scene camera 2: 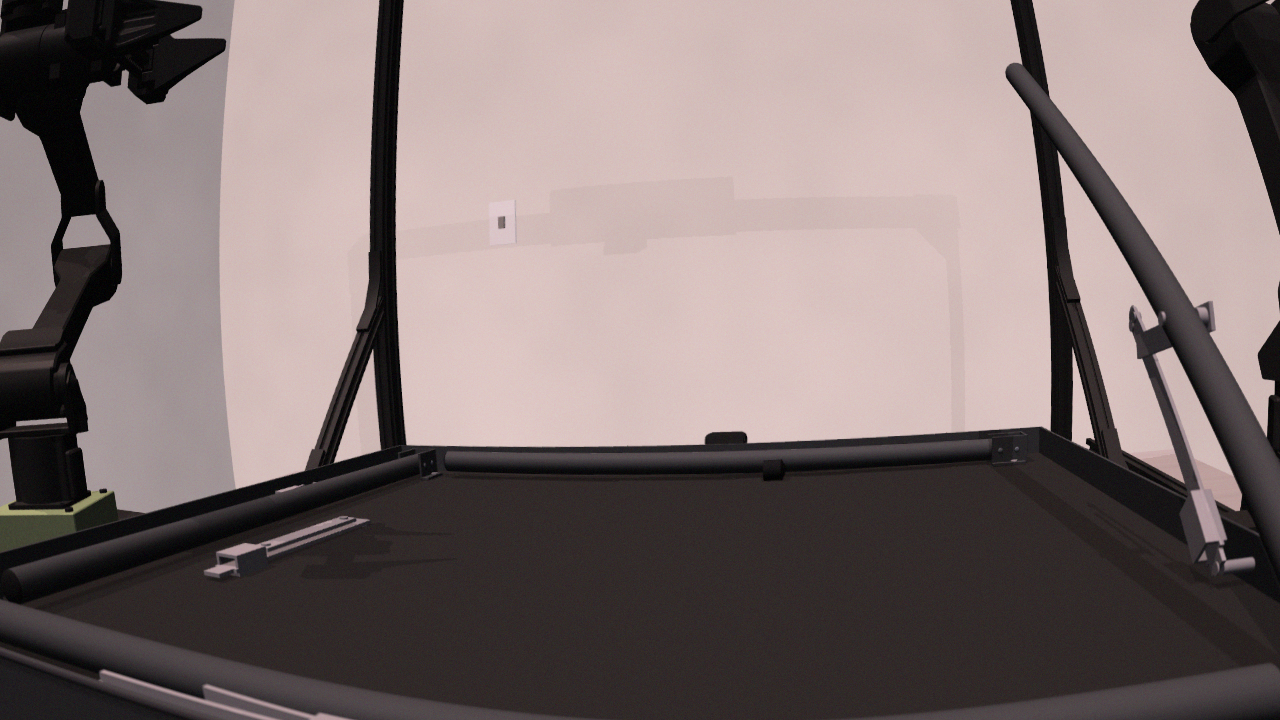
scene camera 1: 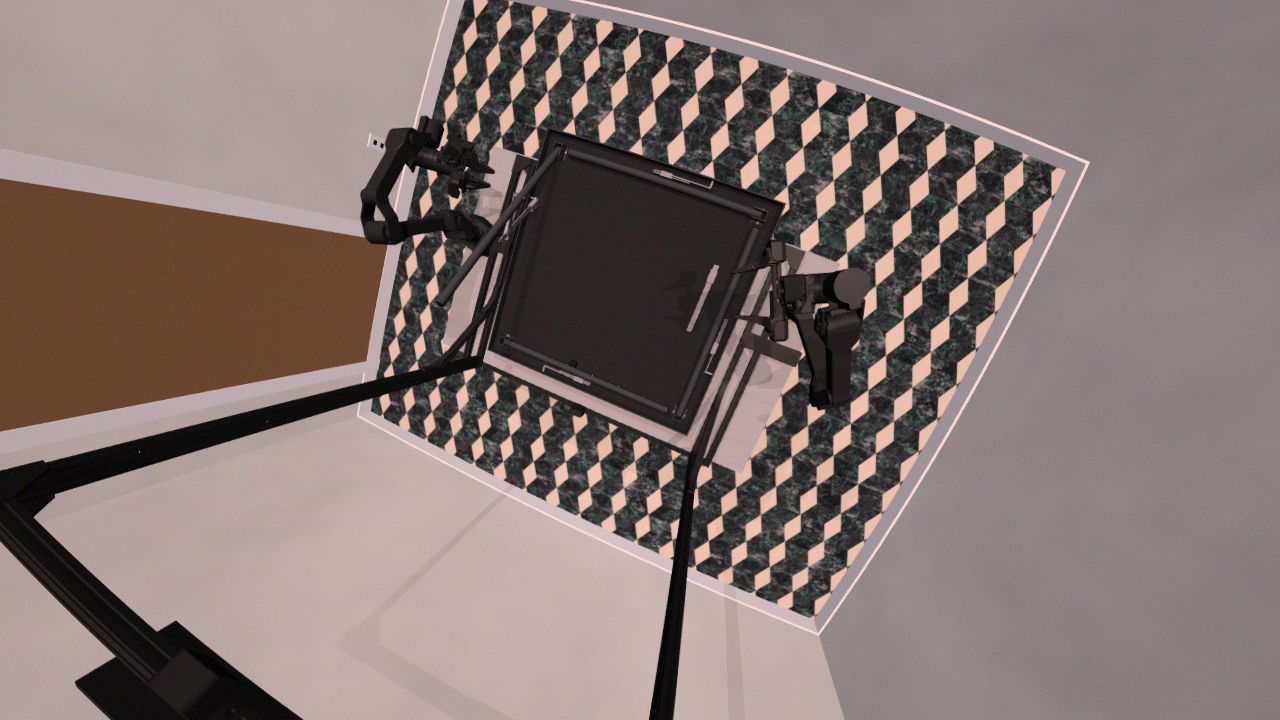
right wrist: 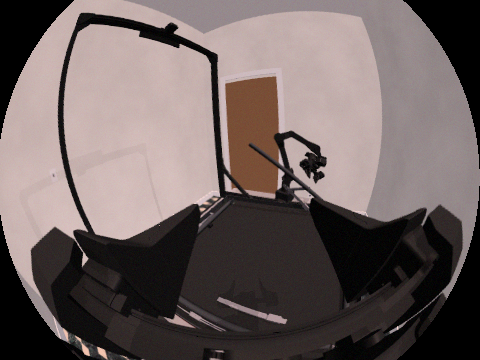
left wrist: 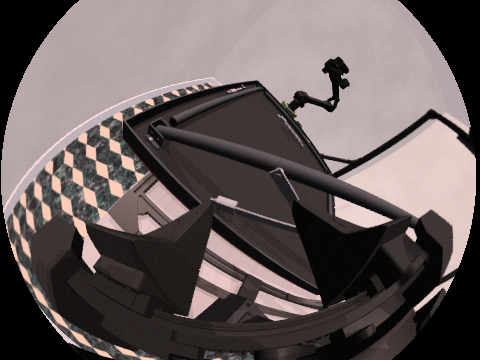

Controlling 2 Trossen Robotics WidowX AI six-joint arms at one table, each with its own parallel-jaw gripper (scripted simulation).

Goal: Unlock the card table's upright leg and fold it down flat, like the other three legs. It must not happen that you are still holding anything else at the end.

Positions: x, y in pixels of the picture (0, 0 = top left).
Labels:
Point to a table leg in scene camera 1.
At 520, 197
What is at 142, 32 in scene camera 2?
The right gripper.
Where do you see a slanted brace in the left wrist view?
At 272, 222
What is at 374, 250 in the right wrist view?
The right gripper.

